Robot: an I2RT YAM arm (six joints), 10 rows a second.
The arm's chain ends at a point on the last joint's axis. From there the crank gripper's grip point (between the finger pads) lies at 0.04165 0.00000 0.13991 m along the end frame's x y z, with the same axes.
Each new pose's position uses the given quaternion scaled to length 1; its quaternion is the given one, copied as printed.
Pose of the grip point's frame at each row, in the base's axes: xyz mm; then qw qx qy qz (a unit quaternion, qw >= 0):
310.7, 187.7, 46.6, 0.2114, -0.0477, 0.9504, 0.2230
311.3, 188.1, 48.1, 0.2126, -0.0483, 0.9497, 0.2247
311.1, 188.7, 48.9, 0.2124, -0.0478, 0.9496, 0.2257
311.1, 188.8, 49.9, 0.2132, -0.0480, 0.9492, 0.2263
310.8, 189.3, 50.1, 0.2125, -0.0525, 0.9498, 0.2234
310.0, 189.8, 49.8, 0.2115, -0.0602, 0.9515, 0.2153
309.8, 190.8, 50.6, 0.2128, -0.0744, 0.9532, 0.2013
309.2, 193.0, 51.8, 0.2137, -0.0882, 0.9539, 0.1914
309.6, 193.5, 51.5, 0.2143, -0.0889, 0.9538, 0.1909
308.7, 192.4, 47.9, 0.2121, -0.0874, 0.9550, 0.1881
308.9, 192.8, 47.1, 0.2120, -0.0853, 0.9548, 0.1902
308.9, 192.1, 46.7, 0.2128, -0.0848, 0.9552, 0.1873
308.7, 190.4, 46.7, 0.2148, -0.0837, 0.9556, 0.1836
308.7, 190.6, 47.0, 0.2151, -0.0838, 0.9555, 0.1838
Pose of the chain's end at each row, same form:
295.2, 125.4, 177.7, 0.2114, -0.0477, 0.9504, 0.2230
295.5, 125.4, 179.0, 0.2126, -0.0483, 0.9497, 0.2247
295.4, 125.7, 179.6, 0.2124, -0.0478, 0.9496, 0.2257
295.2, 125.6, 180.5, 0.2132, -0.0480, 0.9492, 0.2263
295.3, 127.0, 181.2, 0.2125, -0.0525, 0.9498, 0.2234
294.9, 129.9, 182.1, 0.2115, -0.0602, 0.9515, 0.2153
294.6, 135.0, 184.6, 0.2128, -0.0744, 0.9532, 0.2013
294.1, 140.2, 187.1, 0.2137, -0.0882, 0.9539, 0.1914
294.3, 140.9, 186.8, 0.2143, -0.0889, 0.9538, 0.1909
293.9, 140.6, 183.6, 0.2121, -0.0874, 0.9550, 0.1881
294.1, 140.4, 182.5, 0.2120, -0.0853, 0.9548, 0.1902
293.7, 140.4, 182.4, 0.2128, -0.0848, 0.9552, 0.1873
292.8, 139.7, 182.6, 0.2148, -0.0837, 0.9556, 0.1836
292.7, 139.8, 182.9, 0.2151, -0.0838, 0.9555, 0.1838

